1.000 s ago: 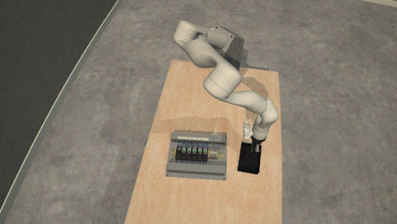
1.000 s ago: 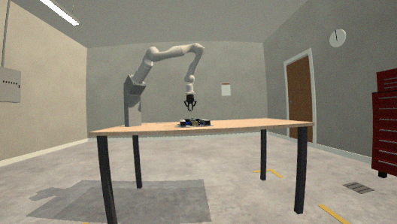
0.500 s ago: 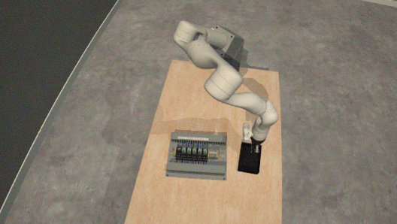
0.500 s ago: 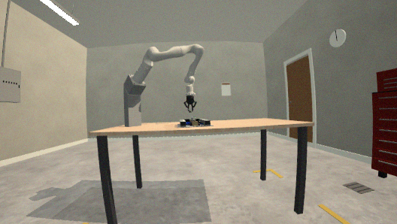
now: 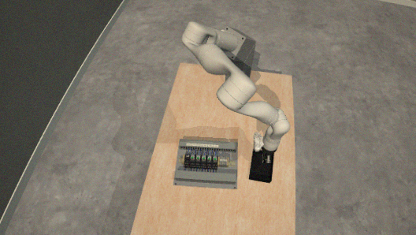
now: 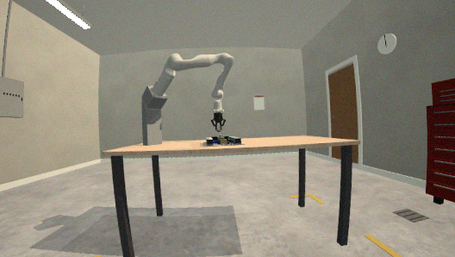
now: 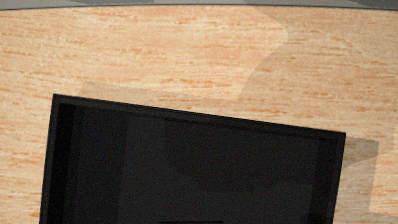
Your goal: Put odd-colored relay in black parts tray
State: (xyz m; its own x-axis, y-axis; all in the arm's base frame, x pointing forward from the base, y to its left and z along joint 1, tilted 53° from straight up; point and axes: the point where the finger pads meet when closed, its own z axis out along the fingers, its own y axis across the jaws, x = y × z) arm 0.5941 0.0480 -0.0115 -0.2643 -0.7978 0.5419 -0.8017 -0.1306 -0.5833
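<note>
Right now my hand is 90 mm above the black parts tray. Also, from my hand: relay: 10 mm below; then grey relay panel: 90 mm behind, 270 mm to the right, 80 mm below.
</note>
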